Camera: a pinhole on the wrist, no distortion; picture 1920 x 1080 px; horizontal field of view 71.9 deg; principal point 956.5 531.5 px. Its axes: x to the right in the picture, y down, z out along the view. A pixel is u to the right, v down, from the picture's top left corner.
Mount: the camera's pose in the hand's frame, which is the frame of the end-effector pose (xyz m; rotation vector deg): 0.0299 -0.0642 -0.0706 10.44 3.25 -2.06
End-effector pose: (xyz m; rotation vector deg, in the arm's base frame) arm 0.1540 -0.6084 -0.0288 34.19 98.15 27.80
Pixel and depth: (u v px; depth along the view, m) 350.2 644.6 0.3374
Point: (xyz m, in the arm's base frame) 0.4284 -0.7453 -0.0642
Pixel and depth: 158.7 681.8 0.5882
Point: 0.7184 -0.8611 0.0182
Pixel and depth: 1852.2 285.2 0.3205
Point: 0.3001 -0.5916 -0.3897
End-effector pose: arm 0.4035 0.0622 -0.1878 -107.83 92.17 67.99
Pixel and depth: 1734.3 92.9 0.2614
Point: 0.5337 0.1192 -0.4775
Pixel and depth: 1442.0 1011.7 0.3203
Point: 0.3229 0.1568 -0.4701
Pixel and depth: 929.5 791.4 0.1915
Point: 0.4182 0.1491 -0.3017
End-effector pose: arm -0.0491 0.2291 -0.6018 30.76 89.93 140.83
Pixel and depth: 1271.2 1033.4 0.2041
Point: -0.0802 0.3897 -0.5537
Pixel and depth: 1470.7 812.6 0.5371
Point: -0.1194 0.7342 -0.4208
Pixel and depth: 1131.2 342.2 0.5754
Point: 0.0030 0.7802 -0.6221
